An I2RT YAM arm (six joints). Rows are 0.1 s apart.
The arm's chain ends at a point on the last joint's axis. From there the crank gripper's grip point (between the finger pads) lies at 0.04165 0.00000 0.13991 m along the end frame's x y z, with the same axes.
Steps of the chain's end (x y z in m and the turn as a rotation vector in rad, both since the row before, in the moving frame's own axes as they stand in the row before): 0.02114, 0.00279, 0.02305, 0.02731, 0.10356, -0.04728; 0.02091, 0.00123, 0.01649, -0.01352, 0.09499, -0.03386; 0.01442, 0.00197, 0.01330, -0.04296, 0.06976, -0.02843; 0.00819, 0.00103, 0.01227, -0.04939, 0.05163, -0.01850; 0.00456, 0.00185, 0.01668, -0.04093, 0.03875, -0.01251
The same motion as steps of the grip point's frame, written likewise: 0.03524, -0.00327, 0.01792, 0.02731, 0.10356, -0.04728; 0.03400, 0.00146, 0.01191, -0.01352, 0.09499, -0.03386; 0.02414, 0.00659, 0.00995, -0.04296, 0.06976, -0.02843; 0.01541, 0.00704, 0.00978, -0.04939, 0.05163, -0.01850; 0.00998, 0.00699, 0.01486, -0.04093, 0.03875, -0.01251
